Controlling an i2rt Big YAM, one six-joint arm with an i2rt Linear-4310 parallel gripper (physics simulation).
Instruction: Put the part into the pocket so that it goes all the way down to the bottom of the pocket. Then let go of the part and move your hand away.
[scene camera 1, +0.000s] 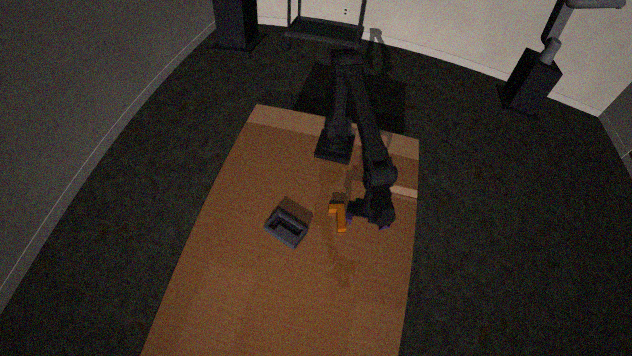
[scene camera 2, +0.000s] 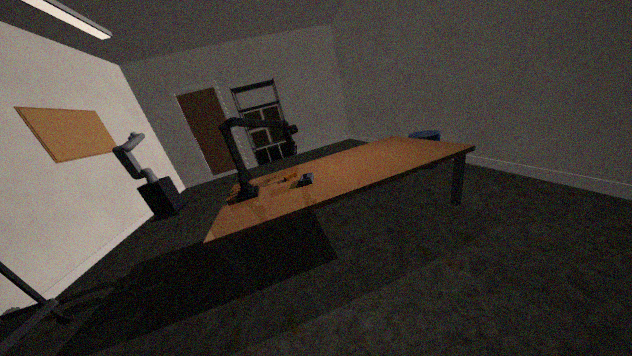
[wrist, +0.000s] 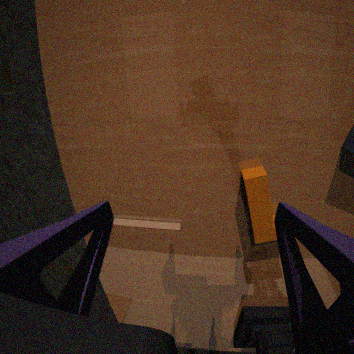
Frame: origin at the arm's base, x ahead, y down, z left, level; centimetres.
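Seen in the pictures: gripper, fingertip midpoint: (scene camera 1: 364, 226) (scene camera 2: 294, 153) (wrist: 191, 210); arm's base, link origin: (scene camera 1: 335, 144) (scene camera 2: 247, 192) (wrist: 271, 332).
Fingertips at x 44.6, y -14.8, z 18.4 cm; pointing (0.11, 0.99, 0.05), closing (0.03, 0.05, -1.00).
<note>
Offsets run from my fingertips to a thing's middle. Level surfaces: height alone.
The orange part @(dx -9.4, dy +16.1, dz -9.6 cm) (scene camera 1: 341, 220) (scene camera 2: 290, 177) (wrist: 260, 207) is a bar with a short side arm at one end in scene camera 1. It rests on the table, apart from the pocket block. The dark grey block @(dx +1.2, dy +15.8, dz -27.1 cm) (scene camera 1: 282, 237) (scene camera 2: 306, 179) (wrist: 347, 157) has a recessed pocket and sits left of the part in scene camera 1; its edge shows at the right of the wrist view. My gripper (scene camera 1: 366, 224) (scene camera 2: 291, 151) (wrist: 191, 210) is open and empty, above the table. In the wrist view the part lies beyond the right fingertip, whose finger hides a little of its edge. The pocket's bottom is too dark to read.
The wooden table @(dy +17.6 cm) (scene camera 1: 225, 300) (scene camera 2: 380, 155) carries the arm's base (scene camera 1: 334, 146) (scene camera 2: 243, 192) behind the part. A pale strip (scene camera 1: 404, 192) (wrist: 147, 223) lies near the table's right edge in scene camera 1. A second arm on a pedestal (scene camera 1: 531, 80) (scene camera 2: 160, 196) stands off the table.
</note>
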